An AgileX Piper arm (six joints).
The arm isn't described. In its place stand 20 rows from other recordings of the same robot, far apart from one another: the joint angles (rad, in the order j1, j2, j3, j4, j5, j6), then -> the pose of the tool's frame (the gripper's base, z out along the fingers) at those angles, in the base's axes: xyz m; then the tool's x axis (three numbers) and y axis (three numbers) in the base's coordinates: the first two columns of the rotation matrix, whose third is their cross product.
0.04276 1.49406 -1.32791 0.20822 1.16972 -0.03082 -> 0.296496, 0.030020, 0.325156, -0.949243, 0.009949, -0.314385, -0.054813, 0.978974, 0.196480
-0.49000 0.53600 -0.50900 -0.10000 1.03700 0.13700 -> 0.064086, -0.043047, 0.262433, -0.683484, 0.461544, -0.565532, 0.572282, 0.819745, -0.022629
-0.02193 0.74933 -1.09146 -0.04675 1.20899 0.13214 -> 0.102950, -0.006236, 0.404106, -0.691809, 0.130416, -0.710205, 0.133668, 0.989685, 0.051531
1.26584 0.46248 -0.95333 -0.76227 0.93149 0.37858 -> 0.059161, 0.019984, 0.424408, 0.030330, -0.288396, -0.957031, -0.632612, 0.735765, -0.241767
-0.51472 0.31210 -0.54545 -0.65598 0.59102 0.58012 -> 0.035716, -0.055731, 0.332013, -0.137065, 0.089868, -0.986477, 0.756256, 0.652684, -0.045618
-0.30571 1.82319 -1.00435 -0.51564 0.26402 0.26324 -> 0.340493, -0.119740, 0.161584, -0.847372, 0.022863, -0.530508, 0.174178, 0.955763, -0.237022
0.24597 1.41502 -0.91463 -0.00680 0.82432 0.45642 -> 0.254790, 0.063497, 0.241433, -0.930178, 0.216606, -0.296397, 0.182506, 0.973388, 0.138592
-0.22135 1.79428 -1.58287 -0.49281 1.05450 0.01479 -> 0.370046, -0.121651, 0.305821, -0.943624, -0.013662, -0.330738, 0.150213, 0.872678, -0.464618
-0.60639 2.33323 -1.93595 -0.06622 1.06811 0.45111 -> 0.396302, -0.281280, 0.155822, -0.501267, 0.842137, -0.198840, 0.856256, 0.515882, 0.026303
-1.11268 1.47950 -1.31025 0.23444 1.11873 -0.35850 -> 0.148631, -0.258423, 0.326497, -0.609520, 0.679287, -0.408723, 0.712188, 0.695655, 0.094090
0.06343 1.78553 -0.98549 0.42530 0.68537 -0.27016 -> 0.318810, 0.044062, 0.157566, -0.980092, 0.002608, -0.198526, -0.051909, 0.961768, 0.268901
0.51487 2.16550 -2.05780 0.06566 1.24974 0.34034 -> 0.404797, 0.235532, 0.265388, -0.956884, -0.136248, -0.256535, -0.181167, 0.970278, 0.160435
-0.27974 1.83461 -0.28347 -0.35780 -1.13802 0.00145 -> 0.239169, -0.038605, 0.108893, -0.323012, -0.058612, -0.944578, -0.075592, 0.996489, -0.035983
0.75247 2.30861 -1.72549 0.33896 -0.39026 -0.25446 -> 0.401409, 0.360039, 0.194675, -0.127037, -0.036464, -0.991228, -0.579701, 0.813621, 0.044364
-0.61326 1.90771 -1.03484 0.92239 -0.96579 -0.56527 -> 0.285554, -0.273918, 0.210291, 0.020955, 0.057804, -0.998108, 0.970841, 0.237285, 0.034124
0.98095 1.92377 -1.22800 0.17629 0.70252 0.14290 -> 0.200602, 0.318243, 0.162127, -0.747051, -0.625861, -0.224084, -0.662742, 0.727479, 0.177616
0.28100 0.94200 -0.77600 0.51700 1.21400 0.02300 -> 0.125399, 0.080061, 0.299883, -0.972742, -0.080324, -0.217534, -0.181369, 0.848072, 0.497875
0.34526 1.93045 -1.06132 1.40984 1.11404 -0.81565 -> 0.300372, 0.193705, 0.175083, -0.980910, -0.159726, -0.110923, -0.166350, 0.393782, 0.904026
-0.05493 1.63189 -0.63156 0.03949 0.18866 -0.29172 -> 0.267238, -0.014019, 0.136342, -0.875172, -0.202491, -0.439399, -0.172949, 0.979129, -0.106748
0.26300 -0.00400 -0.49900 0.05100 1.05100 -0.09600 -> -0.005882, 0.002586, 0.277923, -0.406779, -0.182555, -0.895100, -0.327535, 0.943831, -0.043645
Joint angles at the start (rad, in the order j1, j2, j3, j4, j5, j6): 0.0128, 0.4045, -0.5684, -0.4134, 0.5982, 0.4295
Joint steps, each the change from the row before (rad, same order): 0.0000, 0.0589, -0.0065, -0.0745, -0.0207, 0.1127; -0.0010, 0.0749, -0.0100, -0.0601, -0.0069, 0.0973; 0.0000, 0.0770, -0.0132, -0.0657, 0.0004, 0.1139; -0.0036, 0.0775, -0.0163, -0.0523, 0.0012, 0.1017; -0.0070, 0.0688, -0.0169, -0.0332, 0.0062, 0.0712; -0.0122, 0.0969, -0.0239, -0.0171, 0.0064, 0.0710; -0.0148, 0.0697, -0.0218, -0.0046, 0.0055, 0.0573; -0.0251, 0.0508, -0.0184, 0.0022, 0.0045, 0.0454; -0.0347, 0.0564, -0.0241, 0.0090, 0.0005, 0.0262; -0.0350, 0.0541, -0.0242, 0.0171, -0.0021, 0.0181; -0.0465, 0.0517, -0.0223, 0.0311, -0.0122, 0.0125; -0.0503, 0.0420, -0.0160, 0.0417, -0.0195, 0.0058; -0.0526, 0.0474, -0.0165, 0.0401, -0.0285, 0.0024; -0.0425, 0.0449, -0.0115, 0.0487, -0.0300, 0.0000; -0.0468, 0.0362, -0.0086, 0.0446, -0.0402, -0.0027; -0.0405, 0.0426, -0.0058, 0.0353, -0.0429, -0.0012
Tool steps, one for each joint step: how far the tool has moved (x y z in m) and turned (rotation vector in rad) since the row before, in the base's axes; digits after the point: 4 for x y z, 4 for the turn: 0.0120, -0.0025, 0.0004, 0.0293, 0.0069, -0.0417; 0.0149, -0.0022, -0.0020, 0.0279, 0.0331, -0.0393; 0.0151, -0.0025, -0.0026, 0.0349, 0.0308, -0.0483; 0.0152, -0.0024, -0.0030, 0.0347, 0.0297, -0.0471; 0.0133, -0.0025, -0.0035, 0.0258, 0.0324, -0.0414; 0.0186, -0.0030, -0.0073, 0.0397, 0.0523, -0.0492; 0.0132, -0.0033, -0.0053, 0.0394, 0.0304, -0.0481; 0.0091, -0.0052, -0.0039, 0.0360, 0.0177, -0.0539; 0.0102, -0.0072, -0.0038, 0.0291, 0.0211, -0.0523; 0.0096, -0.0076, -0.0042, 0.0317, 0.0186, -0.0489; 0.0086, -0.0098, -0.0049, 0.0424, 0.0096, -0.0555; 0.0061, -0.0104, -0.0051, 0.0480, -0.0007, -0.0554; 0.0068, -0.0118, -0.0061, 0.0450, -0.0043, -0.0520; 0.0062, -0.0097, -0.0075, 0.0513, -0.0071, -0.0449; 0.0043, -0.0110, -0.0057, 0.0420, -0.0220, -0.0438; 0.0049, -0.0106, -0.0081, 0.0361, -0.0157, -0.0365
